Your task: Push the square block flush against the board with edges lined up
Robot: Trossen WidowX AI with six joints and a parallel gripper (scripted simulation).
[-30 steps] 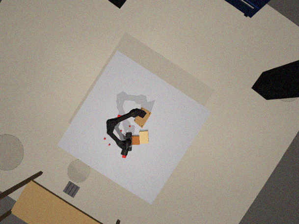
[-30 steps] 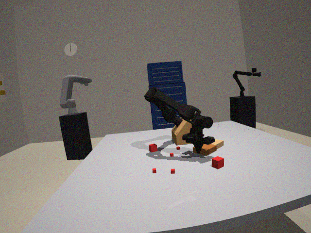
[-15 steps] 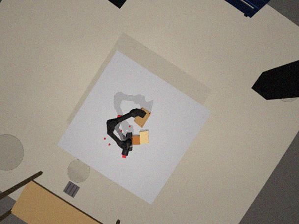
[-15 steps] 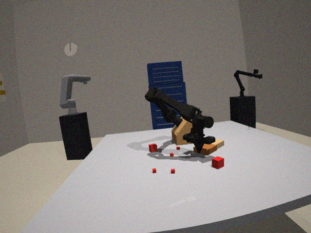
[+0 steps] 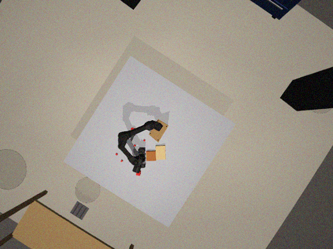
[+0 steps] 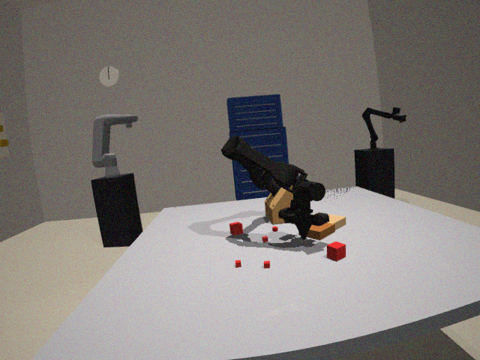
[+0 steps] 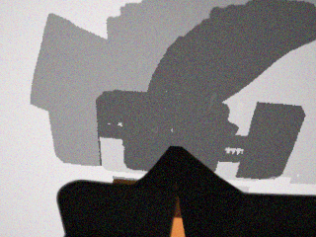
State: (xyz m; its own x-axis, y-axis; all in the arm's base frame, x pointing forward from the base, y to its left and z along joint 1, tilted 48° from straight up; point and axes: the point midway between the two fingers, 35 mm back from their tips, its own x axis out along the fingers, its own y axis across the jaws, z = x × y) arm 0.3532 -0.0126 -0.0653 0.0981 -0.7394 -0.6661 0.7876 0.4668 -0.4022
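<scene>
The square block is 5 cm behind my gripper tip, 6 cm to the left of it and 1 cm above it. From my gripper tip the other things lie so: board: 14 cm behind, 12 cm to the left, 1 cm above.
</scene>
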